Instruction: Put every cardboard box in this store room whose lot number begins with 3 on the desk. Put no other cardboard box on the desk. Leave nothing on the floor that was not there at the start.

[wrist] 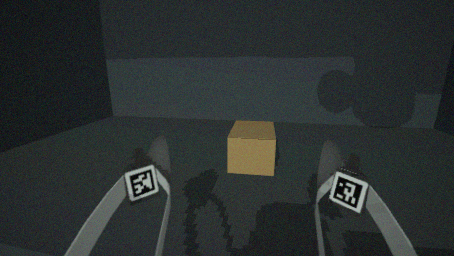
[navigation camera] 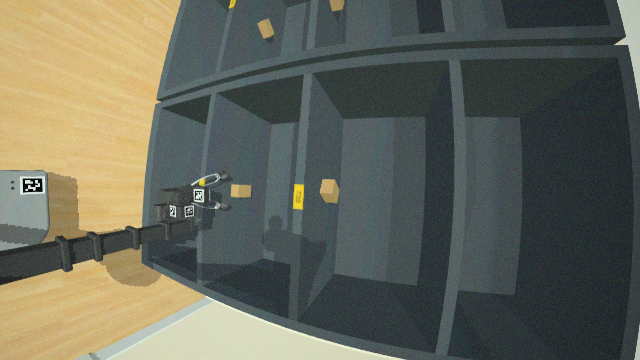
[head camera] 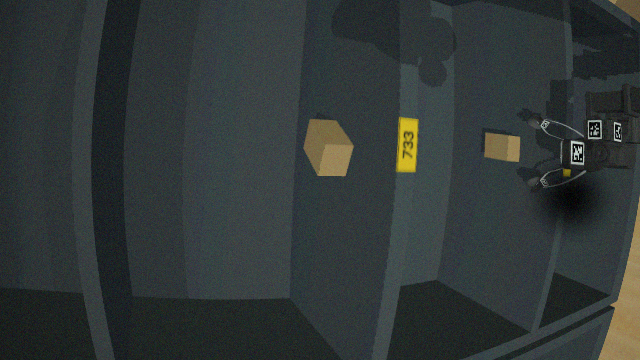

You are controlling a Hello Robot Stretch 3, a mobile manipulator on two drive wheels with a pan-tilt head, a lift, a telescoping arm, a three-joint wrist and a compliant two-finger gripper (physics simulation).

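Places are measured from the robot's base along level axes (x ahead, y left, z up), in centimetres.
Pixels of known places: gripper, between the fingertips: (navigation camera: 227,190) (head camera: 528,152).
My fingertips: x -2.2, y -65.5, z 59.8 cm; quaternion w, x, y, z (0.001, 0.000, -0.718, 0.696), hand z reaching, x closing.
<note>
Ahead of a thing's pixels: the offset from my fingertips to its top centre. "*": to the spot under its first point. Level surfaces: height alone.
My gripper (head camera: 534,151) (navigation camera: 224,191) (wrist: 243,154) is open and empty inside a shelf compartment. A small cardboard box @[dx -1.3, dy -13.3, dz -1.4 cm] (head camera: 501,146) (navigation camera: 241,191) (wrist: 251,155) sits on that compartment's board, ahead of the fingertips and roughly between their lines. No lot number is readable on its faces. A yellow label @[* dx +3.8, dy +6.8, dz -7.7 cm] (head camera: 566,172) (navigation camera: 202,182) at that board's edge is mostly hidden by the gripper. A second cardboard box @[dx +1.3, dy -13.1, dz +44.3 cm] (head camera: 327,147) (navigation camera: 329,191) sits on the neighbouring board, whose edge bears a yellow label (head camera: 407,145) (navigation camera: 298,196) reading 733. The desk does not show.
The grey shelf unit (navigation camera: 455,200) has side walls and boards around the gripper. A neighbouring unit (navigation camera: 550,37) holds two more cardboard boxes @[dx +94.0, dy -25.2, dz -1.4 cm] (navigation camera: 266,29) @[* dx +87.4, dy -15.8, dz +42.0 cm] (navigation camera: 336,5) and a yellow label (navigation camera: 232,3). The arm (navigation camera: 110,241) reaches in over the wooden floor @[dz -59.8 cm] (navigation camera: 100,100).
</note>
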